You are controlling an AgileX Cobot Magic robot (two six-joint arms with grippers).
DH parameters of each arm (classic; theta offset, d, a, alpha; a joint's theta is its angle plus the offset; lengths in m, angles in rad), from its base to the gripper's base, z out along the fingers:
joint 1: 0 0.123 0 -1.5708
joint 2: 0.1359 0 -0.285 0
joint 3: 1.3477 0 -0.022 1.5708
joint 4: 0 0.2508 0 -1.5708
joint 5: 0 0 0.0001 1.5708
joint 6: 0 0.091 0 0
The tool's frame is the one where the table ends.
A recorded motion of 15 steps. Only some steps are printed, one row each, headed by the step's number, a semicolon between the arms.
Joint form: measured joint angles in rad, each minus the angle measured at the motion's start. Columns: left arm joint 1, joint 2, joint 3, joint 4, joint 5, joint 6; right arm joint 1, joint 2, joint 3, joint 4, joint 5, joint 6.
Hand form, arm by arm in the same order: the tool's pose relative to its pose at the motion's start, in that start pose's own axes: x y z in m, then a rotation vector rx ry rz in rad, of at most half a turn. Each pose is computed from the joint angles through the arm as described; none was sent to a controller.
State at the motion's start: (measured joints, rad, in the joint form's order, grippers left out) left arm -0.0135 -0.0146 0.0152 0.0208 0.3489 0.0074; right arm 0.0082 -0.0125 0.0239 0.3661 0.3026 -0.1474
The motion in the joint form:
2: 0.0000 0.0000 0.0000 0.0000 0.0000 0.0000; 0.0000 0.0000 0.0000 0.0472 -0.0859 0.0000
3: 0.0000 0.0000 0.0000 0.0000 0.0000 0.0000; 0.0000 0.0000 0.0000 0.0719 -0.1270 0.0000
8: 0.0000 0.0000 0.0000 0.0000 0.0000 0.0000; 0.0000 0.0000 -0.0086 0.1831 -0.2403 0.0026
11: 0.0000 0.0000 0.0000 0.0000 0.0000 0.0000; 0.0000 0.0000 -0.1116 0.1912 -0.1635 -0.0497
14: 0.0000 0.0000 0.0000 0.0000 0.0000 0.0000; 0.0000 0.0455 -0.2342 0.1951 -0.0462 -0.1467
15: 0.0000 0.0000 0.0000 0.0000 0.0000 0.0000; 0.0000 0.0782 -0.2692 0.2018 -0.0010 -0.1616
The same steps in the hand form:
2: 0.0000 0.0000 0.0000 0.0000 0.0000 0.0000; -0.0079 -0.0002 -0.0003 0.0006 -0.0867 0.0456
3: 0.0000 0.0000 0.0000 0.0000 0.0000 0.0000; -0.0116 -0.0006 -0.0007 0.0018 -0.1281 0.0699
8: 0.0000 0.0000 0.0000 0.0000 0.0000 0.0000; -0.0244 -0.0015 -0.0036 -0.0007 -0.2501 0.1824
11: 0.0000 0.0000 0.0000 0.0000 0.0000 0.0000; -0.0496 0.0088 -0.0150 -0.0442 -0.2745 0.1265
14: 0.0000 0.0000 0.0000 0.0000 0.0000 0.0000; -0.0753 0.0209 -0.0249 -0.0845 -0.2391 0.0179
15: 0.0000 0.0000 0.0000 0.0000 0.0000 0.0000; -0.0813 0.0245 -0.0247 -0.0994 -0.1993 0.0055

